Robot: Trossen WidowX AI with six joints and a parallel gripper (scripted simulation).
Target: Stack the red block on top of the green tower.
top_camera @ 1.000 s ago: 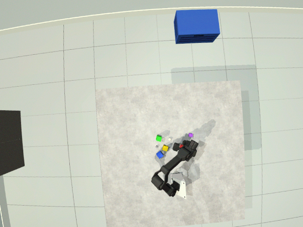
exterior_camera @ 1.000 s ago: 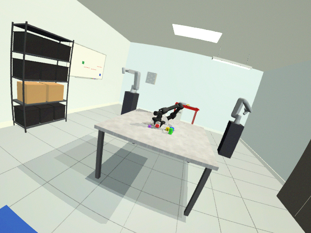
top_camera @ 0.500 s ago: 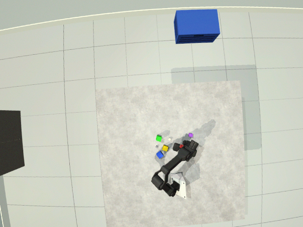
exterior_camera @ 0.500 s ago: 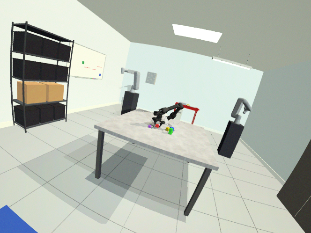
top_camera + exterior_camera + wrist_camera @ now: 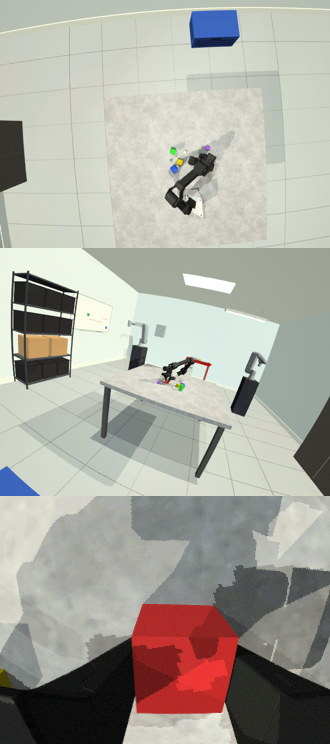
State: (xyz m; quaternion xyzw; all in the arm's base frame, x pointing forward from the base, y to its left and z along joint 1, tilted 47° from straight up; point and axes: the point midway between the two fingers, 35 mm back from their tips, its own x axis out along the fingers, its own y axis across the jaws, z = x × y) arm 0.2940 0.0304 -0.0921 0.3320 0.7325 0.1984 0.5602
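Right now the small grey cube is 10 mm behind my gripper tip and 220 mm to the left of it. Also, from my gripper tip: purple block: 110 mm ahead, 60 mm to the right; then red block: 10 mm above; then small white cube: 60 mm ahead, 110 mm to the left.
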